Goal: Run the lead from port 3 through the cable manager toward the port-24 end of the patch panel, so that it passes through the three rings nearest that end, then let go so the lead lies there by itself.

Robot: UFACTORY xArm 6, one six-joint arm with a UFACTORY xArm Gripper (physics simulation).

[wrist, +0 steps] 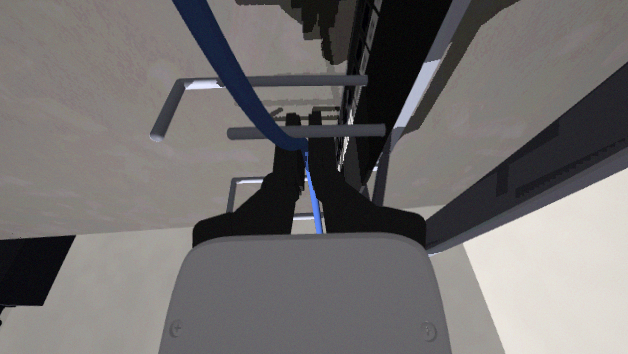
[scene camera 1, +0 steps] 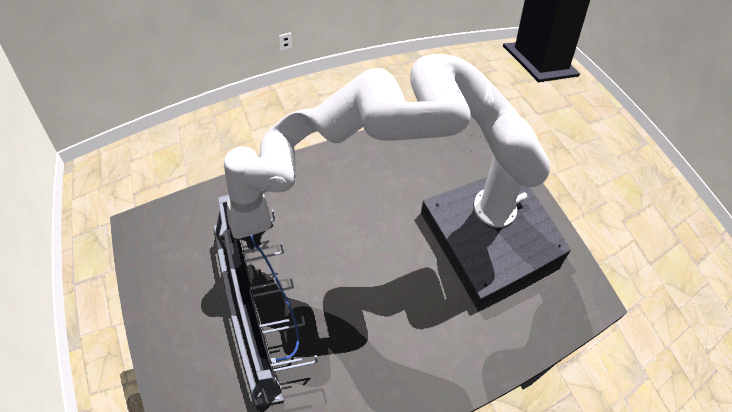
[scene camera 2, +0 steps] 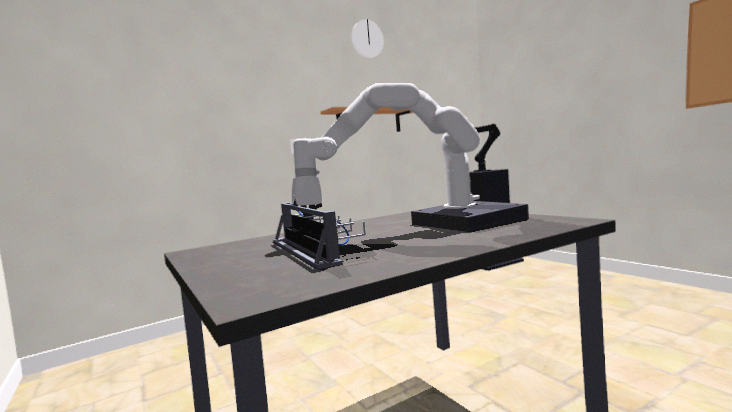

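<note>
The blue lead [scene camera 1: 298, 337] [wrist: 218, 55] rises from the panel's near end in scene camera 1, bows outward and runs to my gripper [scene camera 1: 252, 242] [wrist: 306, 127]. My gripper is shut on the lead, which bends sharply at the fingers in the wrist view. The fingers are low beside the patch panel [wrist: 361, 62], toward its far end in scene camera 1. A ring [wrist: 300, 80] is close to the fingertips; its upper bar crosses in front of them, and the lead crosses over this bar. Whether the lead lies inside the rings is unclear. Scene camera 2 hides the fingertips behind the rack frame [scene camera 2: 330, 237].
More rings stick out along the panel, such as the nearest ring [scene camera 1: 294, 364] in scene camera 1 and one ring [wrist: 231, 195] beyond the fingers in the wrist view. The arm's base block [scene camera 1: 537, 255] [scene camera 2: 496, 217] stands across the table [scene camera 1: 358, 214] [scene camera 2: 230, 286].
</note>
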